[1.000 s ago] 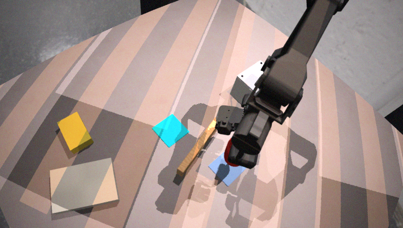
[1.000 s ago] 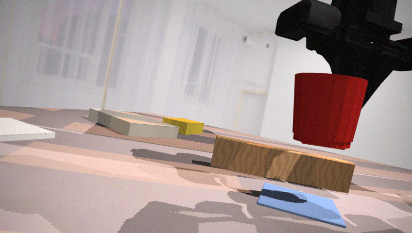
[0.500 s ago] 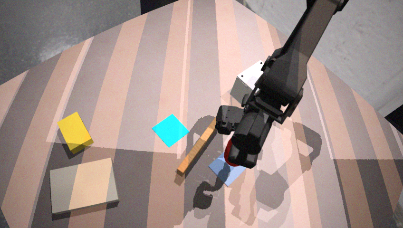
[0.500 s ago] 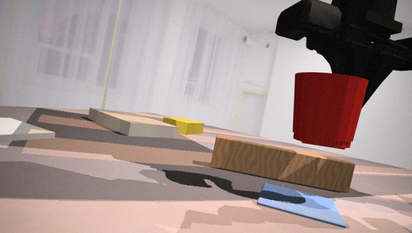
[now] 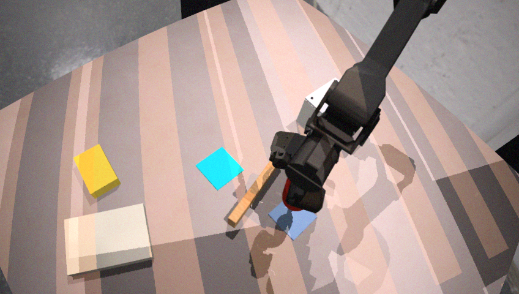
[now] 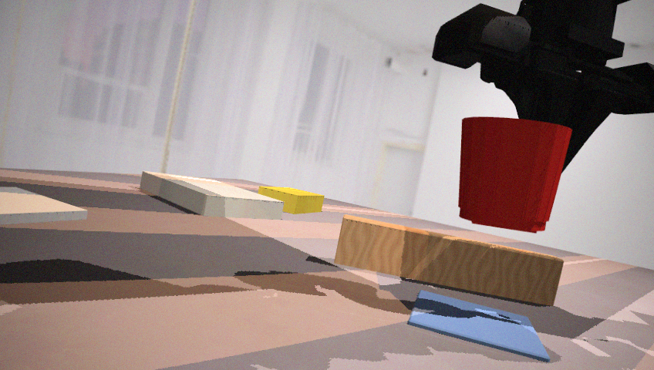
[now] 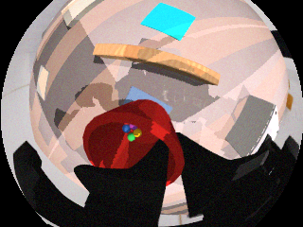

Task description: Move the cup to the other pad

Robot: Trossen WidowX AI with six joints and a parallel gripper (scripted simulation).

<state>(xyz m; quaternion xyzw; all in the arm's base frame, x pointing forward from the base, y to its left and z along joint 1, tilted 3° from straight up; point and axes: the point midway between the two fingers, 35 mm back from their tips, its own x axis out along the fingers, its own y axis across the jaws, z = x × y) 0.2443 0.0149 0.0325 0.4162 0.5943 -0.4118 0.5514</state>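
Right now the cyan pad is 180 mm to the right of my gripper tip, 110 mm below it and 40 mm ahead of it. From my gripper tip the other things lie so: long wooden bar: 90 mm below, 80 mm to the right, 40 mm ahead; light blue pad: 110 mm below, 30 mm to the left, 30 mm ahead; red cup: 30 mm ahead, 10 mm to the left.
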